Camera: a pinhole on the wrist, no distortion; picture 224 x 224 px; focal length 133.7 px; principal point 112.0 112.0 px. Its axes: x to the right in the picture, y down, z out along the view. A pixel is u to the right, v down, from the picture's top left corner.
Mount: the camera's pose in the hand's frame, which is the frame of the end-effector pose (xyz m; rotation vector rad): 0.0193 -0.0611 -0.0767 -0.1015 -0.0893 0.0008
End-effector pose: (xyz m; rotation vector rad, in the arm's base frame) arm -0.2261 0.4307 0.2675 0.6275 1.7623 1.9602
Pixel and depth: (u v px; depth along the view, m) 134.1 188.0 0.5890
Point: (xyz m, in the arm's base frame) 0.0015 0.8213 0.6445
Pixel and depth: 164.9 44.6 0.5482
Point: -0.0671 0.9799 0.0448
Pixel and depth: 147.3 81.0 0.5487
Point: -0.0244 0.9060 0.1868
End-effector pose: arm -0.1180 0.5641 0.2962 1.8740 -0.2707 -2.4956
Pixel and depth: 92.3 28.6 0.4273
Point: -0.4184 0.9011 0.4333
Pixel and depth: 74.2 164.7 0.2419
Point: -0.2441 0.5343 0.4108
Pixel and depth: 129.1 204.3 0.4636
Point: -0.4973 0.3070 0.3991
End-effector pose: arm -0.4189 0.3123 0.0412 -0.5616 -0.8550 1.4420
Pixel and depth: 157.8 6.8 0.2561
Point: -0.4412 0.3415 0.3622
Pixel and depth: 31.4 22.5 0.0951
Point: -0.3593 0.2539 0.1350
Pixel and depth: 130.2 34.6 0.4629
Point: -0.5742 0.2615 0.5161
